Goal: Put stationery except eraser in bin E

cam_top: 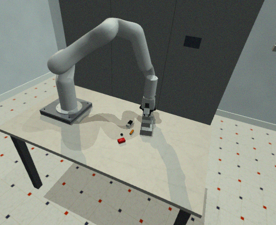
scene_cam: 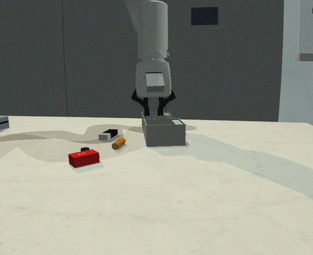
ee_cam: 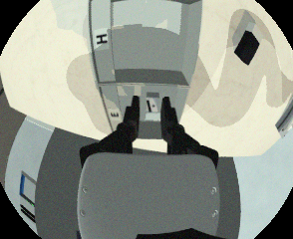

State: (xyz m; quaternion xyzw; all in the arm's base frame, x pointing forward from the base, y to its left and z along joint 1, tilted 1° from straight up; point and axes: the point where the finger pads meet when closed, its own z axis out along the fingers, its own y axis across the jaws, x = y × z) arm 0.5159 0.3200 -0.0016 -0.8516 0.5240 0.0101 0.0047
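Right now my hand is 2 cm above the grey block. Also, from my hand: black-and-white block 16 cm to the right, 6 cm behind, 3 cm below; bin block 7 cm to the right, 4 cm ahead, 1 cm below; orange cylinder 22 cm to the right, 3 cm below, 1 cm ahead.
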